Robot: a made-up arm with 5 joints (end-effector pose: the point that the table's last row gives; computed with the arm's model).
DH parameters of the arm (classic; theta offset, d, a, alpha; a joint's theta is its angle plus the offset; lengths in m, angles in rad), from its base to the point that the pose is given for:
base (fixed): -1.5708 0.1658 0 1.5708
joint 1: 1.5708 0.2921 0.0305 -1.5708
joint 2: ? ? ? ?
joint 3: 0 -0.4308 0.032 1.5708
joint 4: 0 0.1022 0.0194 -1.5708
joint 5: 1.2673 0 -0.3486 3.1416
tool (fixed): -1.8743 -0.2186 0 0
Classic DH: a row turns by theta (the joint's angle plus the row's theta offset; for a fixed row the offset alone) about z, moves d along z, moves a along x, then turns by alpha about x.
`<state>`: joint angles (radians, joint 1 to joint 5).
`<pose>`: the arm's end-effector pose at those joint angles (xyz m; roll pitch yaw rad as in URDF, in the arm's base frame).
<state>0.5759 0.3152 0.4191 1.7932 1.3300</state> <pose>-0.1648 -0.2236 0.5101 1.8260 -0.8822 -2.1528</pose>
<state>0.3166 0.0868 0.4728 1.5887 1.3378</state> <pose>-0.2744 -0.2890 0.4132 1.6712 -0.5521 -2.0935</pose>
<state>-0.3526 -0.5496 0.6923 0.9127 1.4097</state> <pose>-0.5220 -0.1396 0.0408 1.1483 0.4716 -2.2208</pose>
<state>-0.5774 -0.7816 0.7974 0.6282 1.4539</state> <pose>-0.5684 0.0411 -0.0050 0.7745 0.8562 -2.4528</pose>
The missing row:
joint 2: -1.5708 -0.0145 0.0358 1.5708
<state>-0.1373 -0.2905 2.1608 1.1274 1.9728</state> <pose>-0.3867 0.0150 0.1766 0.7593 0.4520 2.2173</pose>
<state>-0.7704 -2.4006 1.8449 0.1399 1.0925</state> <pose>-0.1913 0.4509 0.1828 -2.1417 0.7023 0.4768</pose>
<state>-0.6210 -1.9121 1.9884 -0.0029 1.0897</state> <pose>-0.4147 0.4768 0.1866 -2.0479 0.9296 0.9757</pose>
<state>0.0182 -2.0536 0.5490 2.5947 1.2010</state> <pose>-0.7416 -0.4619 0.0592 -1.5727 0.8327 -1.2974</pose>
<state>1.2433 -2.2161 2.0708 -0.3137 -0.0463</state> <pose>-0.1984 -0.3284 -0.1520 1.5176 -0.8688 -0.6954</pose>
